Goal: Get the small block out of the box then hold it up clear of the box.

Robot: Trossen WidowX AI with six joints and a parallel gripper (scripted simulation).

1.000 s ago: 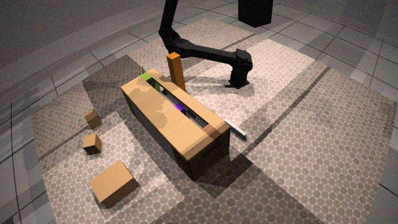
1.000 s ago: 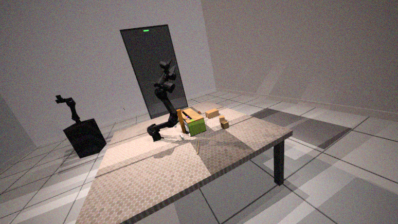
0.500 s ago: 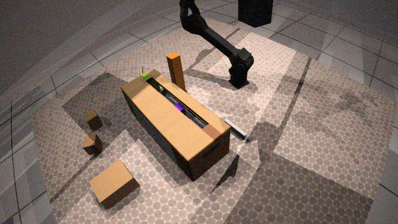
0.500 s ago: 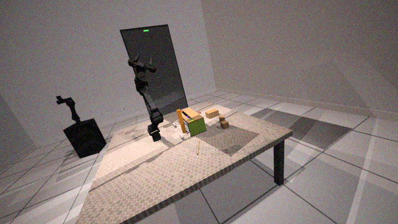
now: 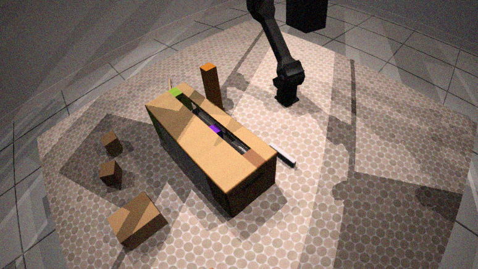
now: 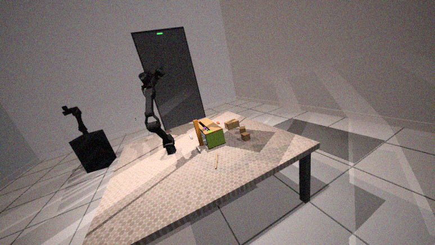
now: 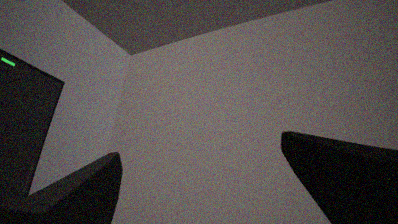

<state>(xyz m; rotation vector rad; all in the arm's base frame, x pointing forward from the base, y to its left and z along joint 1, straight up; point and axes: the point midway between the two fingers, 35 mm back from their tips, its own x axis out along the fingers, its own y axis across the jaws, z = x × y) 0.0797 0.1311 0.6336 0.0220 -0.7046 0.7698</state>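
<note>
Right now the box is 59 cm below my gripper tip, 20 cm ahead of it and 10 cm to the right of it. The rest, counted from my gripper tip: thin stick (65 cm below, 47 cm to the right, 22 cm ahead); then purple block (57 cm below, 21 cm ahead, 8 cm to the right).
</note>
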